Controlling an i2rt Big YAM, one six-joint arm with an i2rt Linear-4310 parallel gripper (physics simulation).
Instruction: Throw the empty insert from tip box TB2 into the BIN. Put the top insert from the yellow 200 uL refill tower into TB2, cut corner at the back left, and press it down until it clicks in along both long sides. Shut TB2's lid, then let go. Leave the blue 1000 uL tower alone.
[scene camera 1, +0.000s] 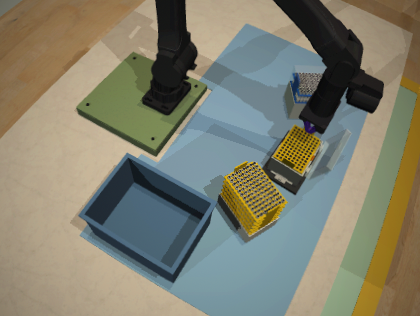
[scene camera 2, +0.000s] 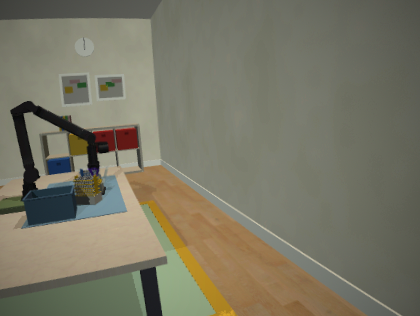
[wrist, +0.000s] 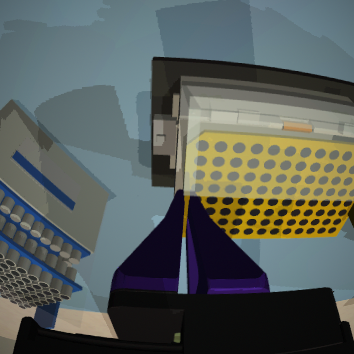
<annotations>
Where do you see my gripper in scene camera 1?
At 308, 131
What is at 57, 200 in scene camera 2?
A blue bin.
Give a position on a blue bin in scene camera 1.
At 158, 221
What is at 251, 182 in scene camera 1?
A yellow insert full of tips.
</annotations>
